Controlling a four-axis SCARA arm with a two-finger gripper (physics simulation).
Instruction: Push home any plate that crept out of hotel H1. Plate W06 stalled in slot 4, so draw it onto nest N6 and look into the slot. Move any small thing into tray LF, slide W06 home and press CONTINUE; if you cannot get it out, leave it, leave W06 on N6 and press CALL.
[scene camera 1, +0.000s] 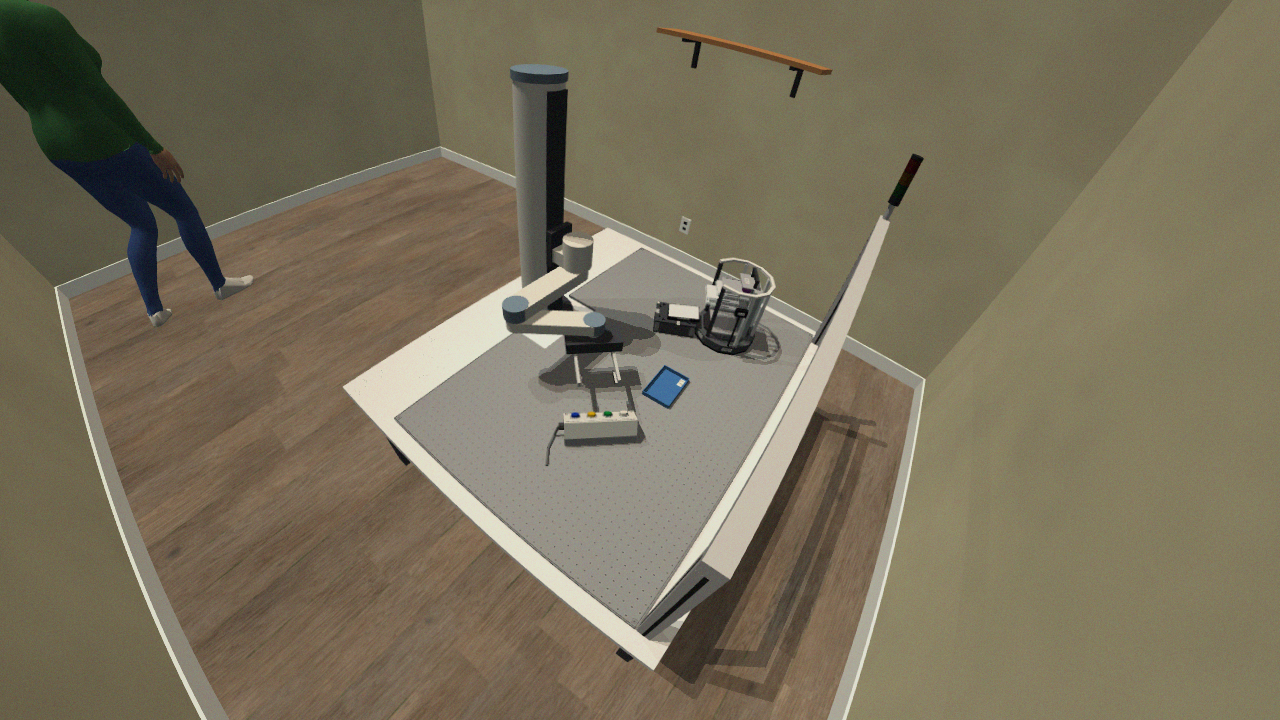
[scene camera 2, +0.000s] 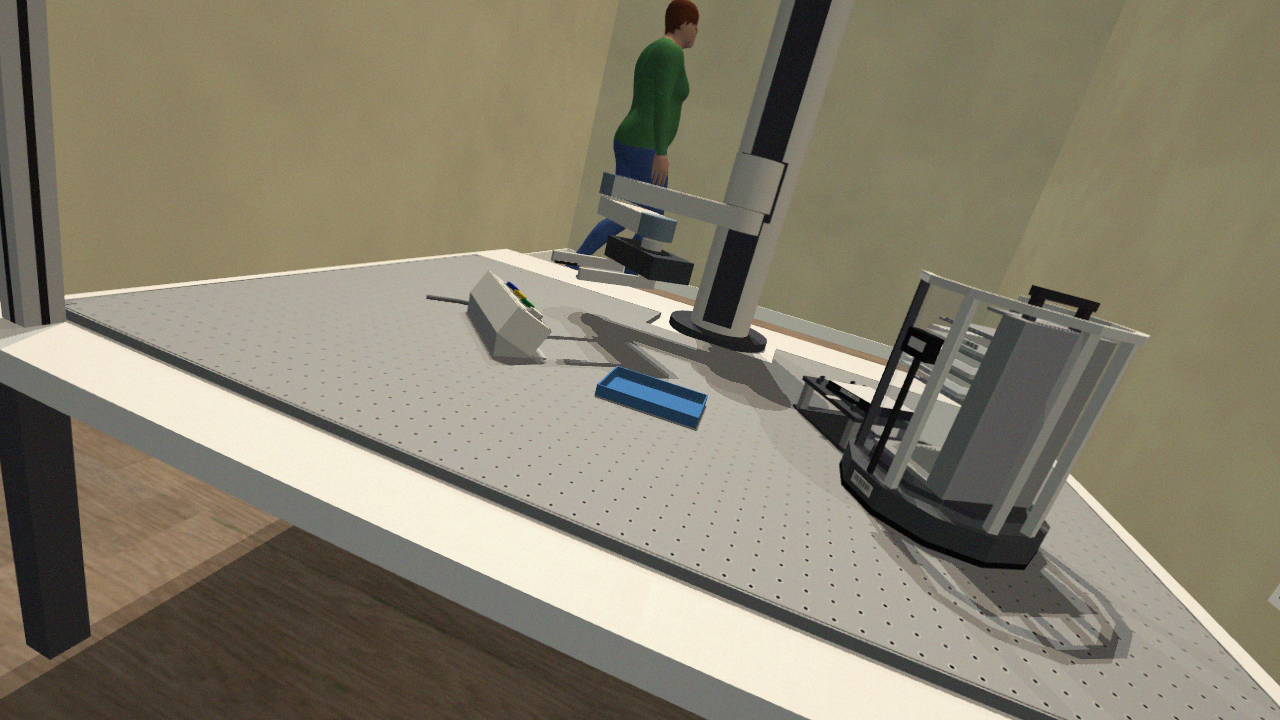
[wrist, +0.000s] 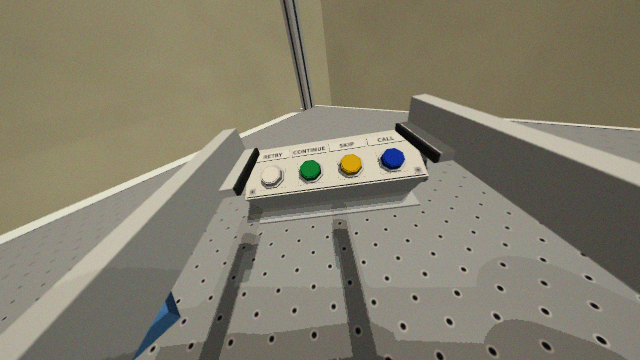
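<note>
My gripper is open and empty, its two fingers pointing at the button box from above and behind. In the wrist view the white RETRY button, green CONTINUE button, yellow SKIP button and blue CALL button show between the fingertips. Blue tray LF shows no small thing inside. A white plate, apparently W06, lies on the black nest beside hotel H1. The inside of slot 4 cannot be made out.
The arm's column stands at the table's edge. A cable leaves the button box. A long pale panel runs along one side, with a dark signal tower at its end. A person stands beyond the table.
</note>
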